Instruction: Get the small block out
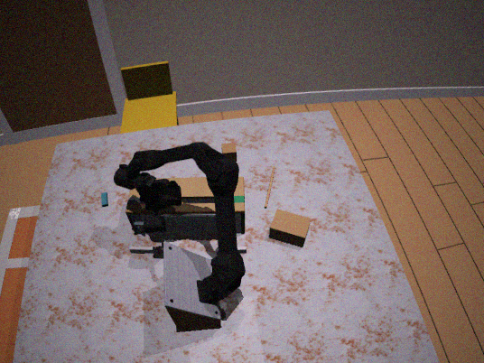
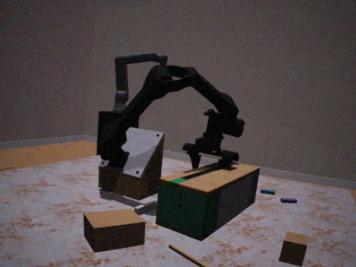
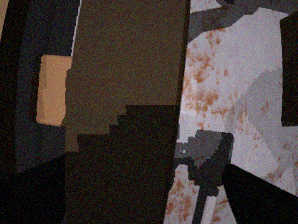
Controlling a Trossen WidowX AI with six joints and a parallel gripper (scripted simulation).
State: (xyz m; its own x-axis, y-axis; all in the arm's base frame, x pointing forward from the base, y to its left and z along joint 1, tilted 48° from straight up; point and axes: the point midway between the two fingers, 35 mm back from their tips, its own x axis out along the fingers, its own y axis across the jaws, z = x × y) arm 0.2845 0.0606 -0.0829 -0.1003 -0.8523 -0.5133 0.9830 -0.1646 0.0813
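Now: gripper tip 60 mm to the left of the box, 20 mm short of it and 20 mm above it. The rest, counted from my gripper tip: teal piece 250 mm to the left, 190 mm ahead, 80 mm below; thin stick 380 mm to the right, 140 mm ahead, 80 mm below; purple piece 290 mm ahead, 180 mm to the left, 80 mm below.
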